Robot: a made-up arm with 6 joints.
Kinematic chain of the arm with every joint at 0, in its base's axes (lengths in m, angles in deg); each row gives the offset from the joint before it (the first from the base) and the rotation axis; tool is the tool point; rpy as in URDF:
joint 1: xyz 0 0 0.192 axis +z
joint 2: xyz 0 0 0 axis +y
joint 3: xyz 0.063 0 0.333 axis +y
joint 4: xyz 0.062 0 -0.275 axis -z
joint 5: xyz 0 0 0 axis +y
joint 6: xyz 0.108 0 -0.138 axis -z
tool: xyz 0 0 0 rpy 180 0 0
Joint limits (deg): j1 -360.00..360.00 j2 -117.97..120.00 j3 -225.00..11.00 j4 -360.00..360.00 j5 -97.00..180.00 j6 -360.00..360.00
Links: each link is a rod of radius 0.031 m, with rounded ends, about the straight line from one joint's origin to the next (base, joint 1, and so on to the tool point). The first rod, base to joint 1, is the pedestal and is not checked.
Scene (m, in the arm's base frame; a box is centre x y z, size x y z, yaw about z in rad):
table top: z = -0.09
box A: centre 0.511 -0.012 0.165 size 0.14 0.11 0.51 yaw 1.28
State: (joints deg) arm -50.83 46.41 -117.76 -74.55 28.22 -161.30
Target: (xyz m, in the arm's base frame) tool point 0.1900 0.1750 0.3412
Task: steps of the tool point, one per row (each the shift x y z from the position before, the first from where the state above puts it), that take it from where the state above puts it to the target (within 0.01 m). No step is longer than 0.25 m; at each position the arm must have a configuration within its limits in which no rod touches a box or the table.
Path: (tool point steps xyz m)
1: 0.0811 0.1727 0.1090
2: 0.0082 0.1897 0.0871
3: -0.0625 0.1742 0.0607
4: -0.0523 0.0711 -0.0578
5: -0.0741 0.0579 -0.0571
6: -0.0917 0.0398 -0.0532
7: -0.1029 0.0182 -0.0466

